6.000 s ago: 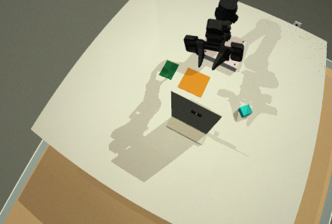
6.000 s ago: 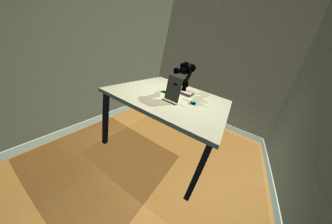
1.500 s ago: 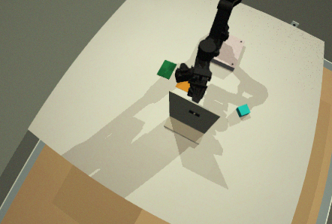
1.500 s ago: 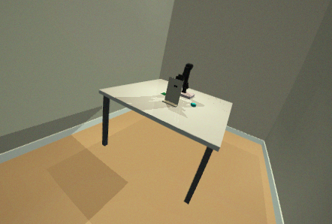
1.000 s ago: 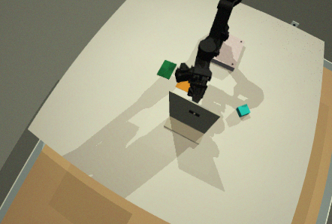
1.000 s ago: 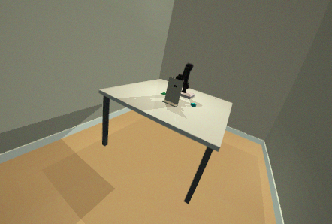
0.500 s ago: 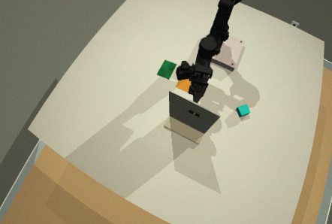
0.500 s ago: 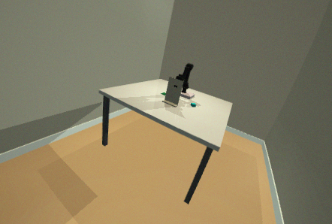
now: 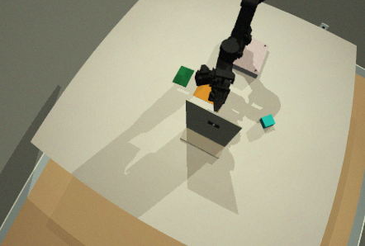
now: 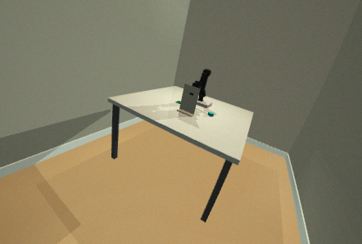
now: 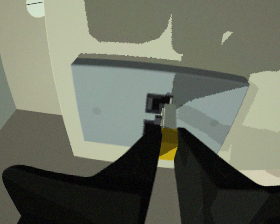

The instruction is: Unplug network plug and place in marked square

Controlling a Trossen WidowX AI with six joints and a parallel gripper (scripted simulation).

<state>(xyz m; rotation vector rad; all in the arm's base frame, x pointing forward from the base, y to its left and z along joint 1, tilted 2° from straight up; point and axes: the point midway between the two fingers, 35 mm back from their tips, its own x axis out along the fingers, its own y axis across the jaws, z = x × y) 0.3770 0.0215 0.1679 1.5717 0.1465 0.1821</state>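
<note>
My gripper tip is 200 mm above the orange marked square, 170 mm past it and 60 mm to the left of it. The rest, counted from my gripper tip: teal cube (210 mm to the left, 180 mm below, 130 mm behind); grey upright panel (70 mm below, 50 mm ahead); yellow network plug (right at my gripper tip).
</note>
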